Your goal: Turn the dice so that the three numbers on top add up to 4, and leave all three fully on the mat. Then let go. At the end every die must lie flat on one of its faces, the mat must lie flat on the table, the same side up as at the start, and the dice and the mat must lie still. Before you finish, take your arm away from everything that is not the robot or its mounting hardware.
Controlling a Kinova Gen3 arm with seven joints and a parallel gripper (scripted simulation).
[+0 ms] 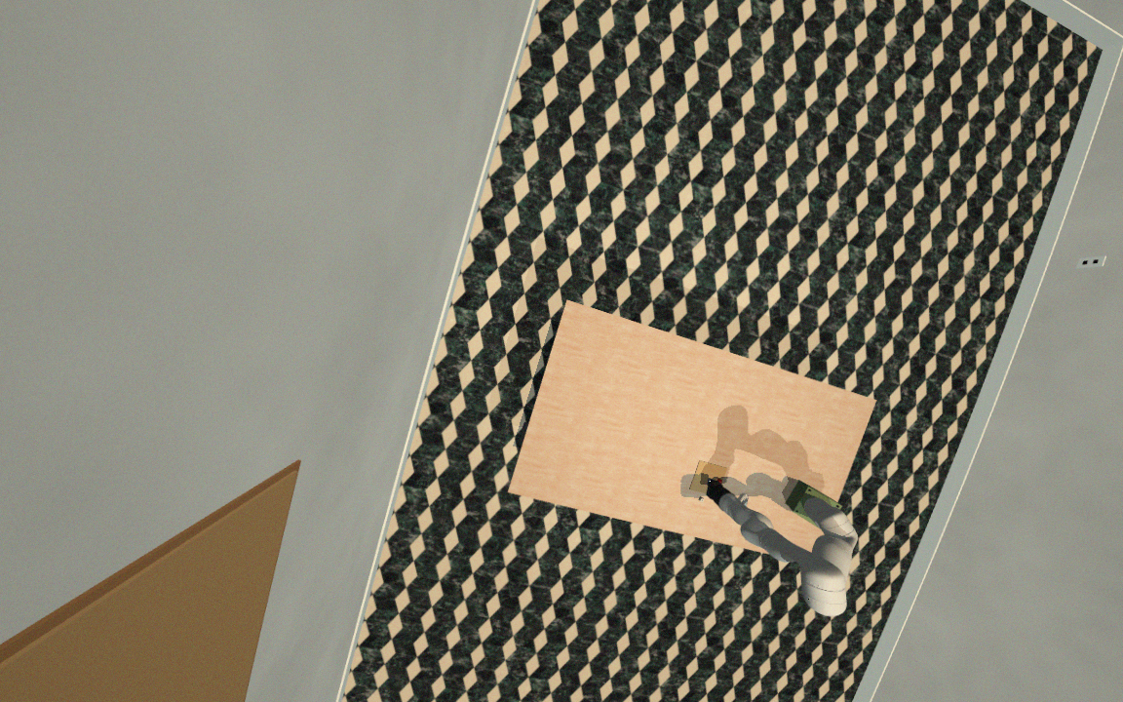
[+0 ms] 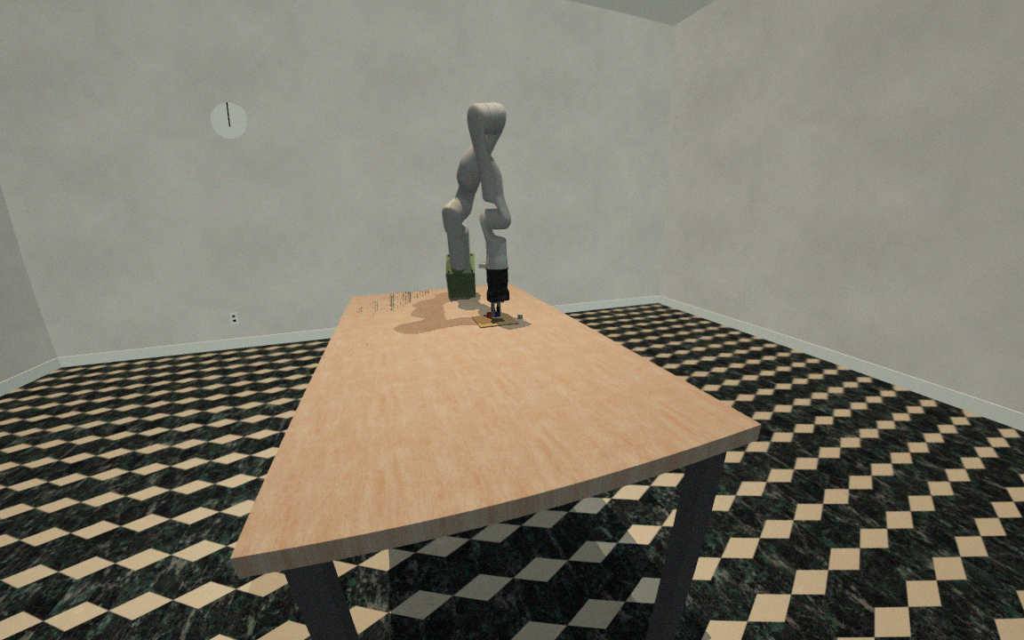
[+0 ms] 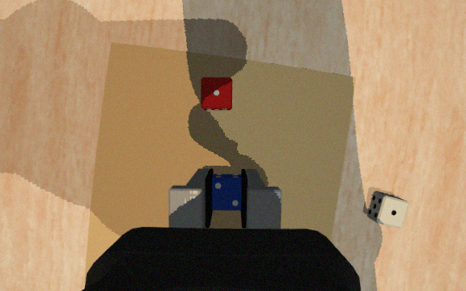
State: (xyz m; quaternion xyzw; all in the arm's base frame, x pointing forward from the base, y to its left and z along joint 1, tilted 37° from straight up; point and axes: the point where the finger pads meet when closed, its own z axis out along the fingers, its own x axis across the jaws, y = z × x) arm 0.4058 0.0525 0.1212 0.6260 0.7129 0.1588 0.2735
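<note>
My gripper is now 30 mm above the tan mat and 10 mm to the left of it. Also, from my hand: blue die (10 mm below); red die (50 mm behind, 20 mm below, 10 mm to the right); white die (90 mm to the left, 30 mm below, 10 mm ahead).
</note>
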